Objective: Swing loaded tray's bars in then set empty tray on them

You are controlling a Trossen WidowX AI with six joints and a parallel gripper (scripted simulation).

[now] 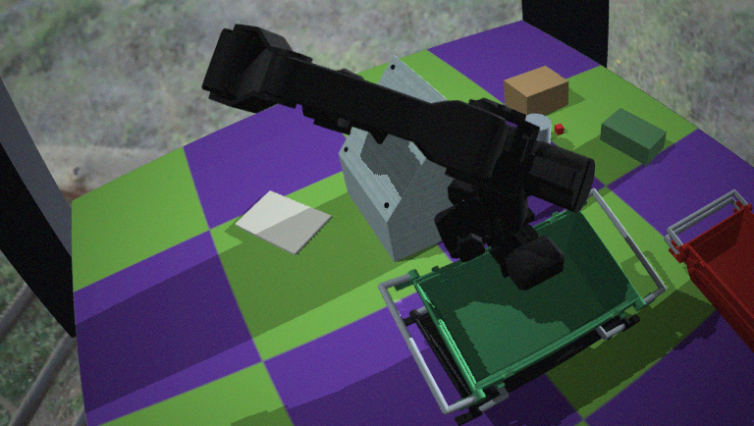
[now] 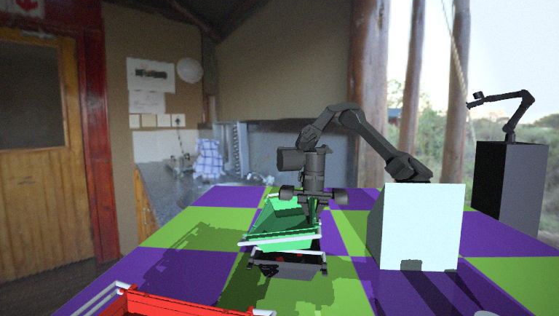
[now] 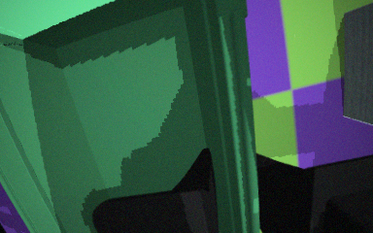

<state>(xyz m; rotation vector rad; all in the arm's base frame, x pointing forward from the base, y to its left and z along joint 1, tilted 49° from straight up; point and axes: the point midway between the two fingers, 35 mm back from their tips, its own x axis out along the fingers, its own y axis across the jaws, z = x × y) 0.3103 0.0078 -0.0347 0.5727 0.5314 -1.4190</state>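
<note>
Now: the green tray 7 cm ahead of my gripper tip and 2 cm above it. Round my gripper tip: dark green block (44 cm to the left, 21 cm behind, 8 cm below); white sheet (36 cm behind, 23 cm to the right, 10 cm below); grey cylinder (29 cm behind, 25 cm to the left, 6 cm below).
</note>
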